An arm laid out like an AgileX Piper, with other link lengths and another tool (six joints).
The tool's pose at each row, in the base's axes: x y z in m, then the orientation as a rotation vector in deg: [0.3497 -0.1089 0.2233 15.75 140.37 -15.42]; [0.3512 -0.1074 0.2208 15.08 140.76 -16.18]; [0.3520 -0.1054 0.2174 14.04 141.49 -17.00]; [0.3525 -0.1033 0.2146 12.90 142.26 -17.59]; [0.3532 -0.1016 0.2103 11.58 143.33 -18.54]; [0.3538 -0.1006 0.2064 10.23 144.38 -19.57]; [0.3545 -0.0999 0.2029 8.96 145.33 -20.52]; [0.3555 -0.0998 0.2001 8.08 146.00 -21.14]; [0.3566 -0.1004 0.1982 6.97 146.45 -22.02]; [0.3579 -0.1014 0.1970 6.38 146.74 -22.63]
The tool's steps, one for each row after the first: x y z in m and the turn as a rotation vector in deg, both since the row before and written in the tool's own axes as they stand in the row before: [0.0006 0.0021 0.0024 0.38 0.28 -0.73]; [0.0017 0.0026 0.0026 0.33 0.56 -1.06]; [0.0015 0.0026 0.0019 0.13 0.59 -1.07]; [0.0022 0.0025 0.0033 0.34 0.88 -1.33]; [0.0019 0.0018 0.0031 0.39 0.87 -1.35]; [0.0015 0.0015 0.0030 0.36 0.80 -1.26]; [0.0007 0.0009 0.0027 0.22 0.57 -0.86]; [0.0001 0.0001 0.0023 0.37 0.35 -1.04]; [-0.0005 -0.0004 0.0019 0.29 0.25 -0.59]
